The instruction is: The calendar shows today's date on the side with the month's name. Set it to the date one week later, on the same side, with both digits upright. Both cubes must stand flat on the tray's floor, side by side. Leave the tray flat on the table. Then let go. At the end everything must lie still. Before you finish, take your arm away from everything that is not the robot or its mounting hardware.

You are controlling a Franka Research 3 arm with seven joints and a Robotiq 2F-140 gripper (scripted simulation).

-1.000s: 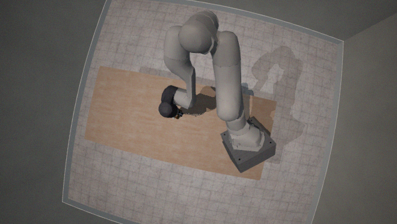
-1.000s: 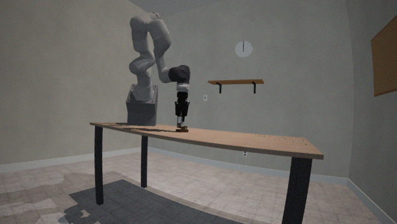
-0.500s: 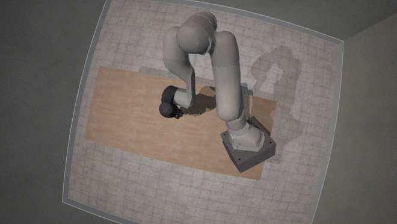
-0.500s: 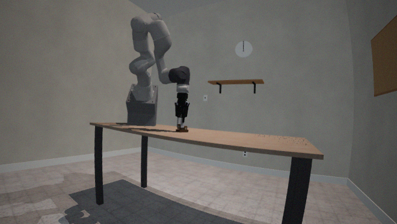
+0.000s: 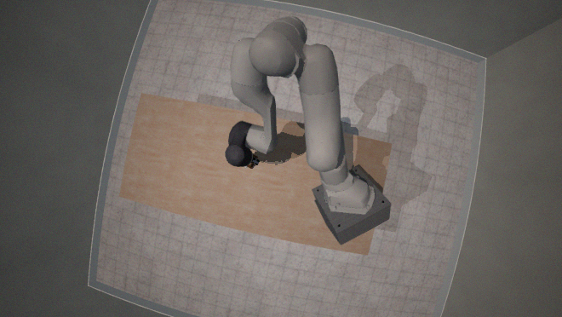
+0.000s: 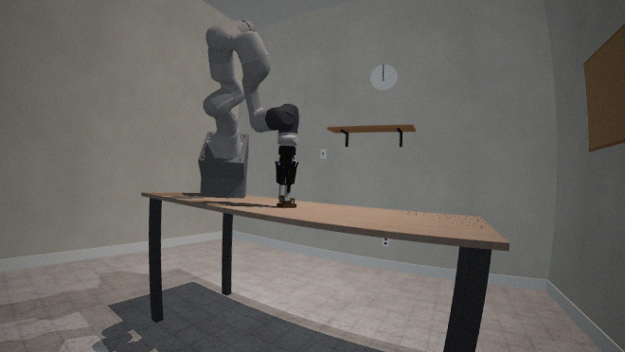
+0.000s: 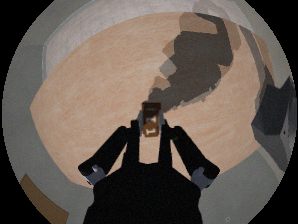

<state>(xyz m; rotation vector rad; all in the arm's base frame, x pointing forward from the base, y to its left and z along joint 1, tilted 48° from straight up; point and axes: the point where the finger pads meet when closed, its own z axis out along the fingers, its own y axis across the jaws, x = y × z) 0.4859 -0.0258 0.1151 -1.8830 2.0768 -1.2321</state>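
The calendar cube is 3 cm below my hand.
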